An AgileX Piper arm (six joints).
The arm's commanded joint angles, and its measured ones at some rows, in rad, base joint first. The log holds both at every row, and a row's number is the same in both.
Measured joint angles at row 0:
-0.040 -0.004 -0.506 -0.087 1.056 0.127
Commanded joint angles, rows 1 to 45:
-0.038 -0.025 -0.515 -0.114 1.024 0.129
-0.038 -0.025 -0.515 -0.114 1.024 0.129
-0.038 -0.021 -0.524 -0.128 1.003 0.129
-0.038 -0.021 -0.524 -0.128 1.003 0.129
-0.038 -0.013 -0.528 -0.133 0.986 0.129
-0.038 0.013 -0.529 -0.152 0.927 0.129
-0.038 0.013 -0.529 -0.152 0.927 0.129
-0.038 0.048 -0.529 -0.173 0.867 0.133
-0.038 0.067 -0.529 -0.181 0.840 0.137
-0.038 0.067 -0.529 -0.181 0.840 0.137
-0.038 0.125 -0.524 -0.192 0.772 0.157
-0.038 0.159 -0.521 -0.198 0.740 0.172
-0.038 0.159 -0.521 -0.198 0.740 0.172
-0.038 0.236 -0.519 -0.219 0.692 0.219
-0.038 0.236 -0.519 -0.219 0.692 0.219
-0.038 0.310 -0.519 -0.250 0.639 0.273
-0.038 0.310 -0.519 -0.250 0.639 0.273
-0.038 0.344 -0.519 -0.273 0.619 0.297
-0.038 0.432 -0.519 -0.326 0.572 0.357
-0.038 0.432 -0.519 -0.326 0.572 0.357
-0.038 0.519 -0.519 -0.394 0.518 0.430
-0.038 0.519 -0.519 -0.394 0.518 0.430
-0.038 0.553 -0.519 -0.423 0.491 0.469
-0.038 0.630 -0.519 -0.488 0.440 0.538
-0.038 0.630 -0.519 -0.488 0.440 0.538
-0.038 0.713 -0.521 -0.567 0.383 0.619
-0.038 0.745 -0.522 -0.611 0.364 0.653
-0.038 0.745 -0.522 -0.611 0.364 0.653
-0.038 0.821 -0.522 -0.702 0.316 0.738
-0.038 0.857 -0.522 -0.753 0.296 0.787
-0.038 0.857 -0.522 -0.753 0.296 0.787
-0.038 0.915 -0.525 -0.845 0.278 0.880
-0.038 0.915 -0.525 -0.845 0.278 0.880
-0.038 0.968 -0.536 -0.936 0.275 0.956
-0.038 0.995 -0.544 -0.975 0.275 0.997
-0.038 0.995 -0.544 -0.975 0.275 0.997
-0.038 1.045 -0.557 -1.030 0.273 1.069
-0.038 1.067 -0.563 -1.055 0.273 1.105
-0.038 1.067 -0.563 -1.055 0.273 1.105
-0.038 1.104 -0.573 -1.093 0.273 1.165
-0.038 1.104 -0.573 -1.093 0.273 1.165
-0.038 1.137 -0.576 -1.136 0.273 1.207
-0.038 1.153 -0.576 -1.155 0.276 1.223
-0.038 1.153 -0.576 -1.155 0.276 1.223
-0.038 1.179 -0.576 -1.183 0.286 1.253
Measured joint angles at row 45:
-0.040 1.148 -0.569 -1.121 0.285 1.197
